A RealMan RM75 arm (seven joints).
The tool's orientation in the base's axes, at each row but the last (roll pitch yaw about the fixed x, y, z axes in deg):
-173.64 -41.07 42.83
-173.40 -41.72 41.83
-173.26 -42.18 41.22
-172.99 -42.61 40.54
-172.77 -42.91 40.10
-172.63 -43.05 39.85
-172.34 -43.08 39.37
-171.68 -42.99 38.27
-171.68 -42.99 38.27
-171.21 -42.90 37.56
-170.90 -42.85 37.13
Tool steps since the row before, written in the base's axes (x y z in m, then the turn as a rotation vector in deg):
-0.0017 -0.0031 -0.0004 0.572 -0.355 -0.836
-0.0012 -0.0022 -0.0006 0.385 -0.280 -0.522
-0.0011 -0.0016 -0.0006 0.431 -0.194 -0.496
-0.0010 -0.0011 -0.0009 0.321 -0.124 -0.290
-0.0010 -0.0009 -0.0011 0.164 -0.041 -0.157
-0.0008 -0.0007 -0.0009 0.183 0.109 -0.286
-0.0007 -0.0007 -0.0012 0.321 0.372 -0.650
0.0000 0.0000 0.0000 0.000 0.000 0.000
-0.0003 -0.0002 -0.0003 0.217 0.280 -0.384
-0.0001 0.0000 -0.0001 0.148 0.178 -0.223
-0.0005 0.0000 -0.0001 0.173 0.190 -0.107
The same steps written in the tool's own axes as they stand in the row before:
-0.0028 0.0009 -0.0020 -0.415 0.728 0.671
-0.0022 0.0007 -0.0012 -0.273 0.515 0.400
-0.0018 0.0004 -0.0009 -0.188 0.486 0.445
-0.0017 0.0001 -0.0004 -0.076 0.340 0.285
-0.0017 0.0000 -0.0001 -0.034 0.159 0.164
-0.0014 0.0000 -0.0001 -0.042 0.079 0.345
-0.0015 0.0001 0.0002 -0.090 0.024 0.809
0.0000 0.0000 0.0000 0.000 0.000 0.000
-0.0005 0.0000 0.0000 -0.010 -0.010 0.522
-0.0001 -0.0001 0.0000 0.014 -0.002 0.321
-0.0004 -0.0003 -0.0001 0.112 -0.007 0.255

